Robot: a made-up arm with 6 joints.
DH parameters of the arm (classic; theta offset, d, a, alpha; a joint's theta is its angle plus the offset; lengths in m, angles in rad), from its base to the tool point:
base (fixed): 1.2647 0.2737 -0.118 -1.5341
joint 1: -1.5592 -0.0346 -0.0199 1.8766
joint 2: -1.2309 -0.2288 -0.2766 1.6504
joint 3: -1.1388 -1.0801 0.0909 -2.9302
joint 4: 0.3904 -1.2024 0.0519 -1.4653
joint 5: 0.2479 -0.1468 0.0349 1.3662
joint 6: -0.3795 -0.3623 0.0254 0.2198
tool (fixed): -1.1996 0.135 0 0
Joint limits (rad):
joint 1: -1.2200..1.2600
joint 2: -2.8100..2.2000
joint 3: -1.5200..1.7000
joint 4: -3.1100..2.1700
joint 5: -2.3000..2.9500
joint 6: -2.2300..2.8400
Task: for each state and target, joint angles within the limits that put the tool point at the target. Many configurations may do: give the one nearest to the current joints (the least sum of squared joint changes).
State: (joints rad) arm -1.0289 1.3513 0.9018 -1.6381 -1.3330 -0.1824
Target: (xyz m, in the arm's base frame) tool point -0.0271 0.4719 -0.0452
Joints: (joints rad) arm -0.6010 0.6979 0.9000 -2.4384 -1.3415 -0.1975
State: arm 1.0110 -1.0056 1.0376 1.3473 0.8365 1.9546
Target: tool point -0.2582 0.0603 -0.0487
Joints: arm 0.7591 -1.1281 1.1364 1.2310 1.1406 2.0054
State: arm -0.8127 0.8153 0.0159 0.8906 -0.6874 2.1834
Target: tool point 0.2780 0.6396 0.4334
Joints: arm -0.7523 1.0933 0.2255 0.6038 -0.2846 2.2383
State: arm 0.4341 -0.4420 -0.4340 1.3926 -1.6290 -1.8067
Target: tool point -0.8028 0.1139 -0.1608
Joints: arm 0.1187 0.0610 -0.6171 1.5697 -1.5432 -1.8910
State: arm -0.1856 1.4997 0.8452 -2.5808 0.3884 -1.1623
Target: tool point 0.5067 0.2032 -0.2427
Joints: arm 0.2134 1.7437 0.3401 -2.1950 -0.0153 -1.0953
